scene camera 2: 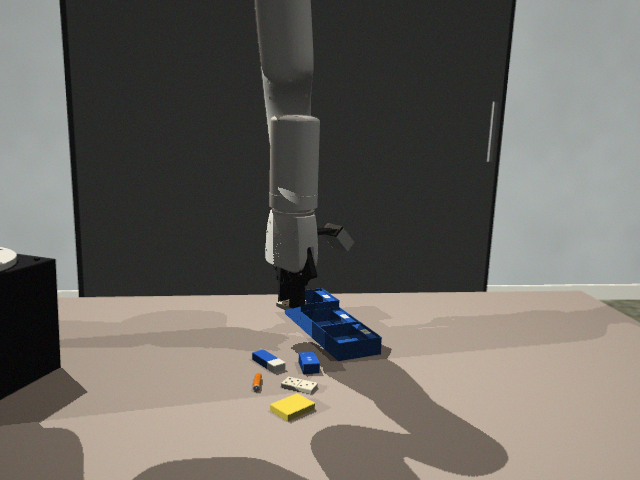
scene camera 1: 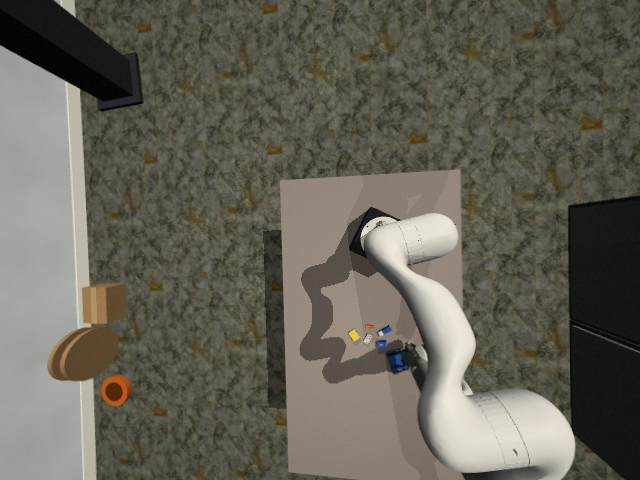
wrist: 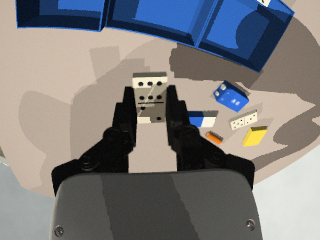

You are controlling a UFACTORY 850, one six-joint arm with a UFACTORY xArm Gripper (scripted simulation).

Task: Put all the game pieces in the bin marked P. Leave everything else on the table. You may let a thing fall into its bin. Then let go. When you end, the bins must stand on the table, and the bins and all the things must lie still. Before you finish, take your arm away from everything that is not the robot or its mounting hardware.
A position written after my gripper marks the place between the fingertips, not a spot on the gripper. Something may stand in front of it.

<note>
I see my gripper (wrist: pixel 150 98), a yellow block (scene camera 2: pixel 296 405) and a blue bin (scene camera 2: pixel 321 307).
The blue bin also shows in the wrist view (wrist: pixel 249 40).
</note>
